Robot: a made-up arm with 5 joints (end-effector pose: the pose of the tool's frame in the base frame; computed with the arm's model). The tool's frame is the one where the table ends.
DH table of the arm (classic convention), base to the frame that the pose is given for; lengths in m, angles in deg. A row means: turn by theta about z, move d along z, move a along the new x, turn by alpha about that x. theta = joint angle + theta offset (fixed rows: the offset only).
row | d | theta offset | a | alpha
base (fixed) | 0 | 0 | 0.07 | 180
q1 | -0.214 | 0 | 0.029 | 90
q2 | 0 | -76.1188 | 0.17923 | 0
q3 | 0 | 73.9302 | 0.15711 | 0
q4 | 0.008 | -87.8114 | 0 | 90
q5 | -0.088 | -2.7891 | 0 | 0
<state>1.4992 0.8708 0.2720 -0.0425 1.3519</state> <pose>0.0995 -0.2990 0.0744 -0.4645 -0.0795 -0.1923</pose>
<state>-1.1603 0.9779 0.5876 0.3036 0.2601</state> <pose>0.1338 0.1667 0.0345 -0.1475 0.2872 1.3609</pose>
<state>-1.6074 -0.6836 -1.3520 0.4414 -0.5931</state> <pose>0.0666 -0.1256 0.6017 -2.8153 1.3468 0.0170</pose>
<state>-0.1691 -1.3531 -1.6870 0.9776 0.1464</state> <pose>-0.2566 -0.0476 0.3811 -0.0947 2.6512 0.0885</pose>
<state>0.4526 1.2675 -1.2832 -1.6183 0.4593</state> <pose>0.3965 -0.1499 0.3212 1.2878 2.7961 -0.0020</pose>
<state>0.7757 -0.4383 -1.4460 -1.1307 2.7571</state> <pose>-0.0296 0.1089 0.5484 1.8921 -0.3273 1.3916</pose>
